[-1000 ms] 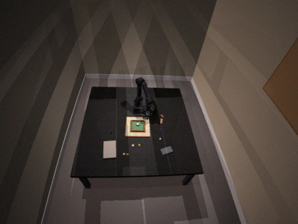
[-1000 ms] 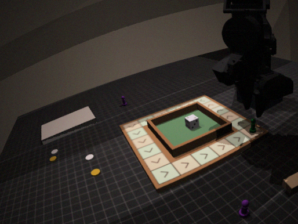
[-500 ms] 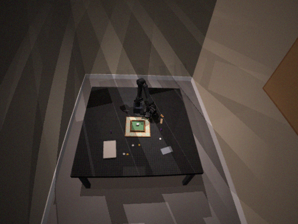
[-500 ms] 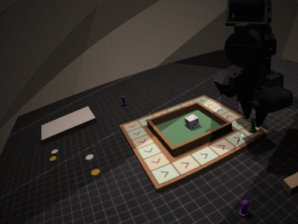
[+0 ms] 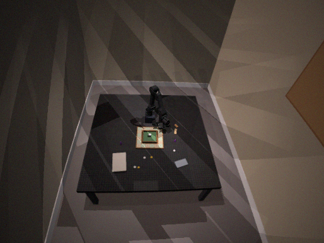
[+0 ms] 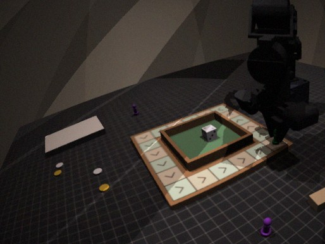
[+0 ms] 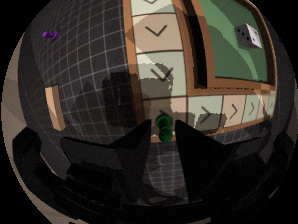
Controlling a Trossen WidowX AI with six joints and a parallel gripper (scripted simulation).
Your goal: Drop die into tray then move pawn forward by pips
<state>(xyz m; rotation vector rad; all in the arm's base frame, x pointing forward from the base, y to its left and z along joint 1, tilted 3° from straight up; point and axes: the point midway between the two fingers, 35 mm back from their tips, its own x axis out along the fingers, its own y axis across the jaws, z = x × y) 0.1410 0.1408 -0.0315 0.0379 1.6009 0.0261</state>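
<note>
My gripper tip is now 110 mm short of the die and 100 mm to the left of it. The rest, counted from my gripper tip: green pawn 10 mm above; tan block 170 mm to the left, 10 mm below, 10 mm ahead; green-floored tray 130 mm ahead, 100 mm to the right, 20 mm below.
</note>
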